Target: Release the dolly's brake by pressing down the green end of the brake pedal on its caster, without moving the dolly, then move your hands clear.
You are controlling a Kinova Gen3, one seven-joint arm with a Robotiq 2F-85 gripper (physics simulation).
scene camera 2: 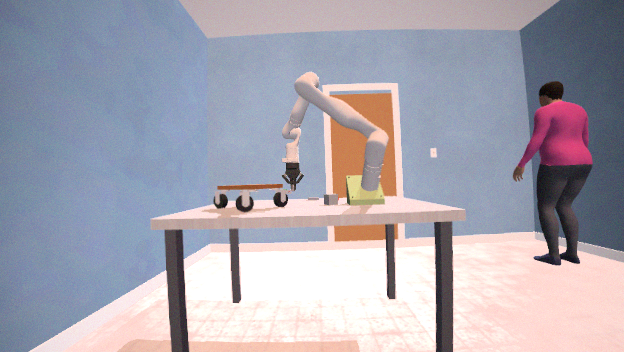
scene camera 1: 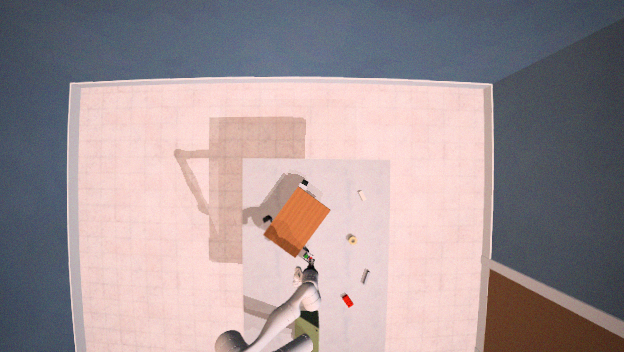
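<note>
The dolly, with an orange-brown wooden deck (scene camera 1: 300, 220) (scene camera 2: 250, 187), stands on its casters on the table (scene camera 1: 372, 330) (scene camera 2: 320, 218). At the deck's lower corner in the scene camera 1 view, the brake pedal shows a small green end (scene camera 1: 305, 256), with a red part right beside the fingertips. My gripper (scene camera 1: 311, 261) (scene camera 2: 293, 188) is shut and empty, pointing down beside that caster, with its tips near deck height. Whether the tips touch the pedal, and how the pedal is tilted, is too small to tell.
Right of the dolly in the scene camera 1 view lie a white block (scene camera 1: 361, 195), a yellow ring (scene camera 1: 350, 237), a grey bar (scene camera 1: 365, 276) and a red block (scene camera 1: 347, 300). The arm's green base (scene camera 1: 314, 332) (scene camera 2: 357, 188) stands behind. A person (scene camera 2: 562, 135) stands at the right.
</note>
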